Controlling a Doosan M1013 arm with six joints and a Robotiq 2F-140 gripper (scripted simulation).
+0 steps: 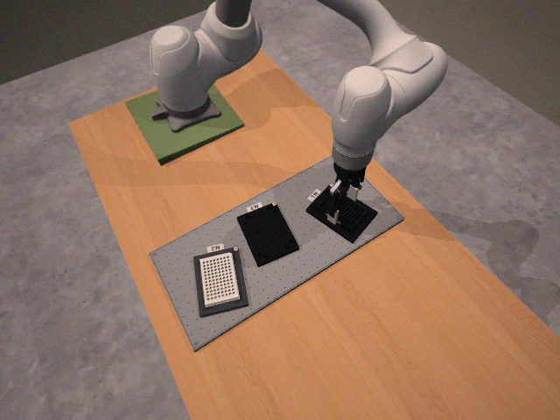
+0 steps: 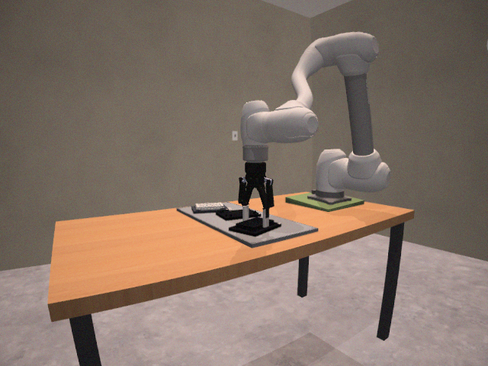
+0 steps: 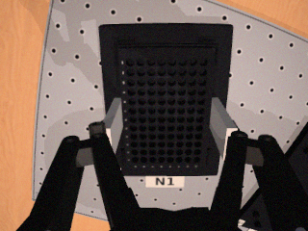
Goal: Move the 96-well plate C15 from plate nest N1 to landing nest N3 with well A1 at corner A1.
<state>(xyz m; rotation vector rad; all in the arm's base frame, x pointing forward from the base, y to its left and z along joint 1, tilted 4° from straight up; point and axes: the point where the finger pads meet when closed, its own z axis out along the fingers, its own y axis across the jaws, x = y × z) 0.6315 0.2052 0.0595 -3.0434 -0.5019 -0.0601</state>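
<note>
Now: the black plate nest N1 4 cm below my hand. The rest, counted from my hand: black 96-well plate C15 (2 cm below); then black landing nest N3 (5 cm behind, 21 cm to the right, 4 cm below); then N1 label (9 cm behind, 3 cm to the right, 4 cm below).
</note>
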